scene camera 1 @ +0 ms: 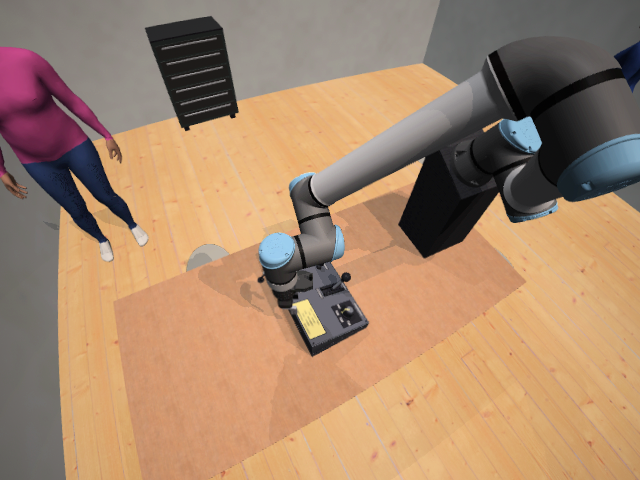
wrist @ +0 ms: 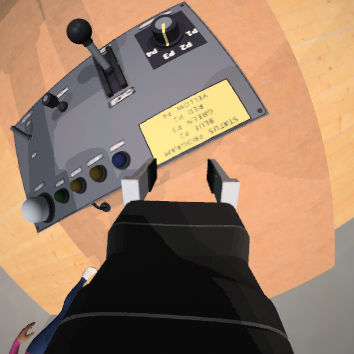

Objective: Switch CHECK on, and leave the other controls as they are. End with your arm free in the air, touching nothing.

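The control panel (scene camera 1: pixel 326 316) (wrist: pixel 90 132) lies below my gripper. Its labels are too small to read, so I cannot tell which control is CHECK. In the wrist view it carries a thin metal toggle (wrist: pixel 21 132), a small black-knobbed lever (wrist: pixel 51 100), a large ball-topped lever (wrist: pixel 79 31) and a rotary knob (wrist: pixel 165 31) whose line points toward P3. Along the near edge are a white dome (wrist: pixel 36 209) and dark green (wrist: pixel 61 195), amber (wrist: pixel 97 173) and blue (wrist: pixel 120 159) round caps. My gripper (scene camera 1: pixel 290 310) (wrist: pixel 181 168) is open and empty, over the panel's near edge by the yellow card.
A yellow card (scene camera 1: pixel 310 318) (wrist: pixel 195 120) lies on the panel. A side lever (scene camera 1: pixel 261 279) (wrist: pixel 103 206) sticks out from its edge. A black pedestal (scene camera 1: pixel 439 206), a drawer cabinet (scene camera 1: pixel 196 72) and a person in pink (scene camera 1: pixel 41 103) stand around the brown mat (scene camera 1: pixel 206 361).
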